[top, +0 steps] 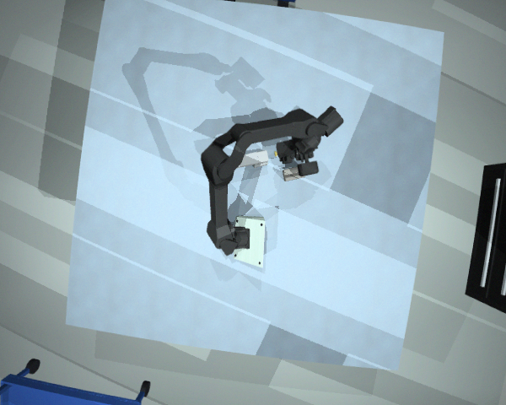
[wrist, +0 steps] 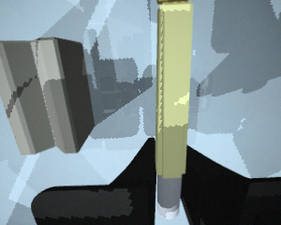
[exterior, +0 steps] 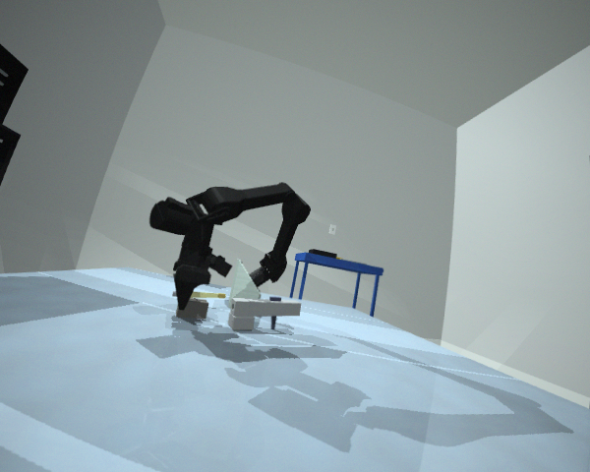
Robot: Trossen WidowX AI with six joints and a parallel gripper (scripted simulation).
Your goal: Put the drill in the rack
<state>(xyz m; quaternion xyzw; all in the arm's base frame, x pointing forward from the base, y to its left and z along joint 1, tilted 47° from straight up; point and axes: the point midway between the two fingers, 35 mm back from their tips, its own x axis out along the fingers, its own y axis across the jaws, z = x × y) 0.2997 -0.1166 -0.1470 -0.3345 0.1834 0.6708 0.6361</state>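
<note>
Now: gripper tip 80 mm past the rack, 20 mm to the right of it and 10 mm above it. From my gripper tip the other things lie so: pale block fixture 200 mm to the left, 40 mm behind, 10 mm above; then dark blue key 220 mm to the left, 50 mm behind, 20 mm above.
</note>
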